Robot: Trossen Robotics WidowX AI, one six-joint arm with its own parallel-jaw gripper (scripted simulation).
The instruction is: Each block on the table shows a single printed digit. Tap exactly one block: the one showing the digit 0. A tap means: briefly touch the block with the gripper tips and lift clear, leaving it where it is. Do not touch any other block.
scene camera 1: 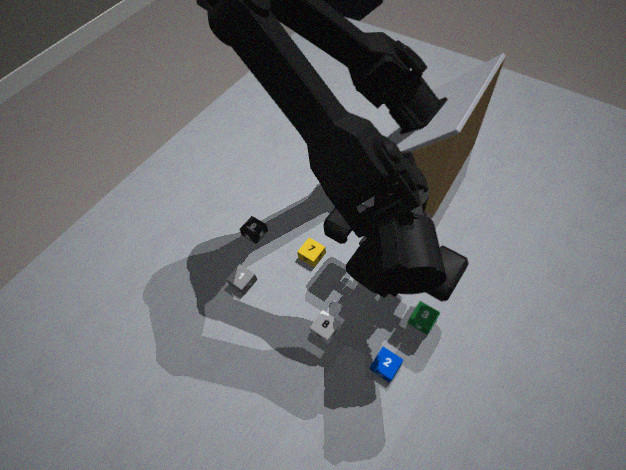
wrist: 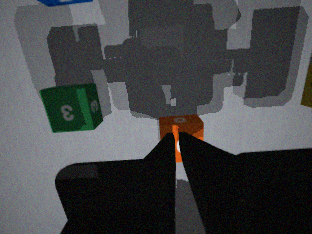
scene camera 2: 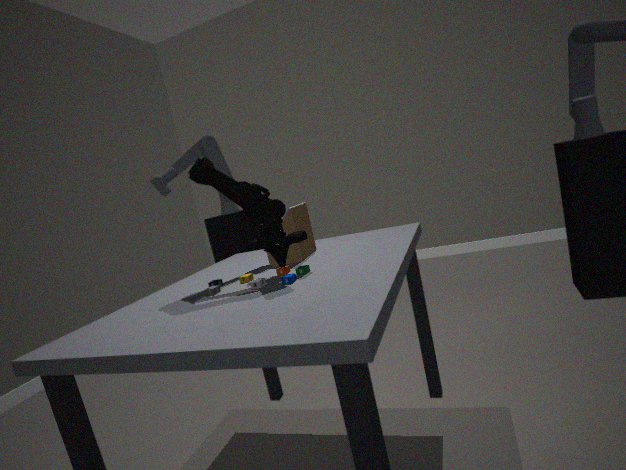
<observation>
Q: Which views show my gripper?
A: Scene camera 1, the wrist view and scene camera 2: all of them.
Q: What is my gripper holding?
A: Nothing.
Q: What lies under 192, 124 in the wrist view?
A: An orange block.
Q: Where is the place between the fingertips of my gripper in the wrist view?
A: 175, 138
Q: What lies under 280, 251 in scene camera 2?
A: My gripper.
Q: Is my gripper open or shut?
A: Shut.
</observation>
